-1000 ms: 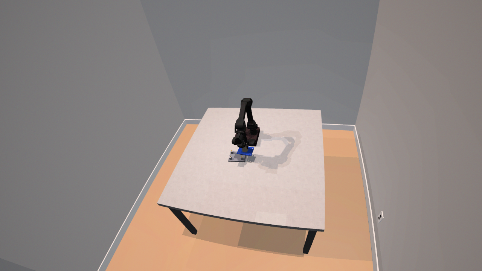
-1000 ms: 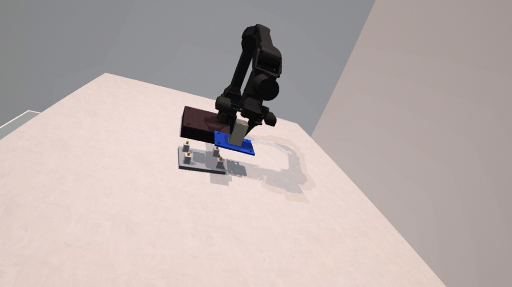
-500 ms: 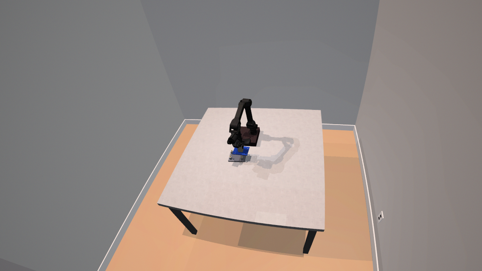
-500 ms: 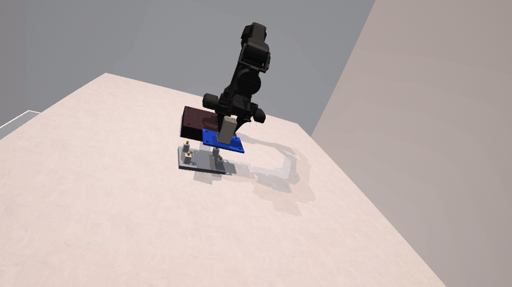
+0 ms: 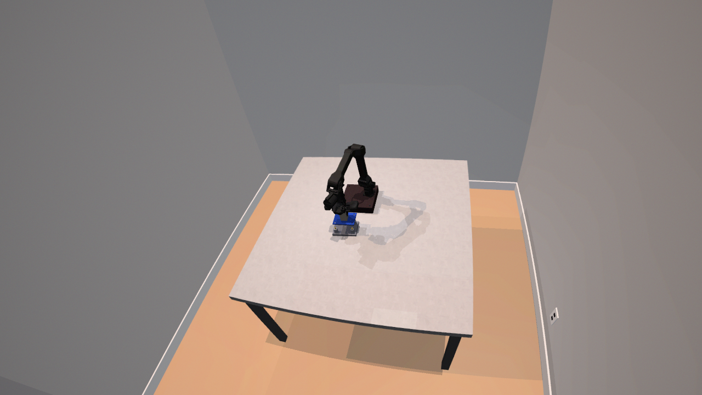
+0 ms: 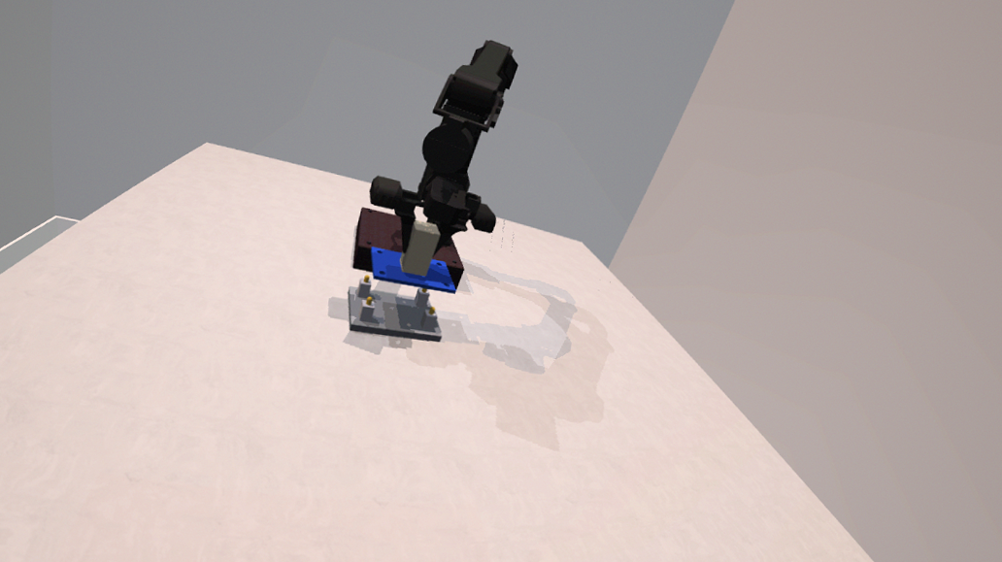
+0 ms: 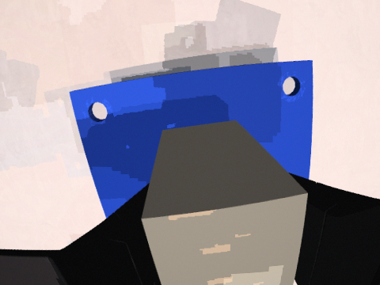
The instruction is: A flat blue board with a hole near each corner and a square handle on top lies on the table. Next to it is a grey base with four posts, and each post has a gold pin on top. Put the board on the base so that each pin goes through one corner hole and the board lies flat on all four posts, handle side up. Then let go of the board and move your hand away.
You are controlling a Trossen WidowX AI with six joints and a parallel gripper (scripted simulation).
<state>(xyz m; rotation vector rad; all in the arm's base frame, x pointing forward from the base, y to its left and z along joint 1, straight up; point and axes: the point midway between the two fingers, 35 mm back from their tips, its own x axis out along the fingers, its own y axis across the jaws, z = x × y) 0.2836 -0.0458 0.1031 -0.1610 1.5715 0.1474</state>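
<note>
Now: gripper tip 11 cm above the grey base and 1 cm to the left of it. Round my gripper tip: blue board 1 cm below.
</note>
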